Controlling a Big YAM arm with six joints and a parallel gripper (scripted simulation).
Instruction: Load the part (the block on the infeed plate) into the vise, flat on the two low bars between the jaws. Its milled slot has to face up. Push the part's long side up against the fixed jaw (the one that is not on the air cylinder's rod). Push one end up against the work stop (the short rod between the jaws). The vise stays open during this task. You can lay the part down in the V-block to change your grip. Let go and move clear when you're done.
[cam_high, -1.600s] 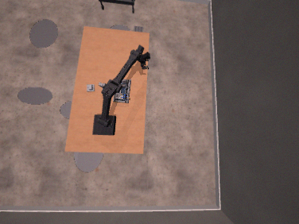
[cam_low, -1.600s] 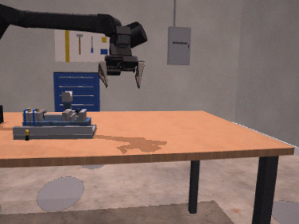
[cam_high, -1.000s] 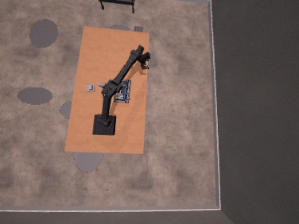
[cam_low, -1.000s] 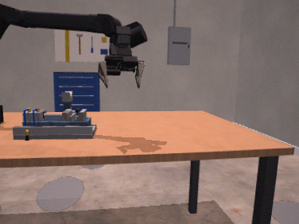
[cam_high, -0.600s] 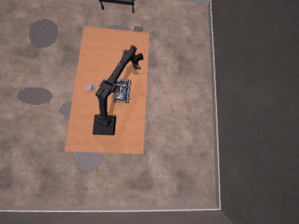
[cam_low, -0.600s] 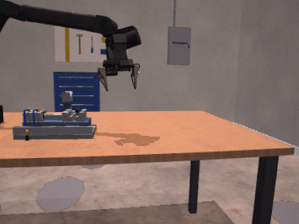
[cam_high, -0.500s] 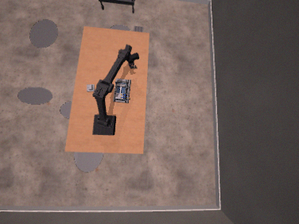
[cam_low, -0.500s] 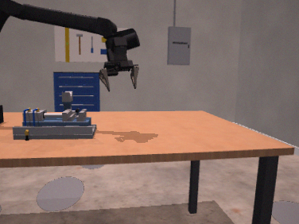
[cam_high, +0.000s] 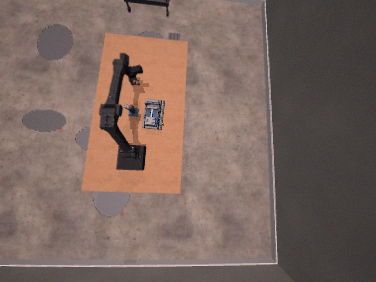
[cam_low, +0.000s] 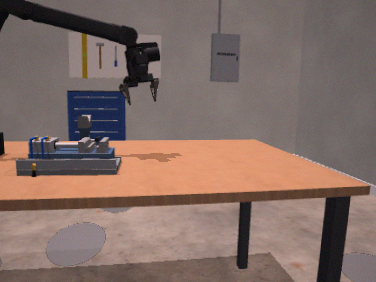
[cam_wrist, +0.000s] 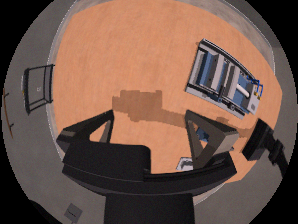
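My gripper is now 260 mm past the grey part, 230 mm to the right of it and 200 mm above it. Also, from my hand: vise 210 mm behind, 180 mm below, 140 mm to the right.
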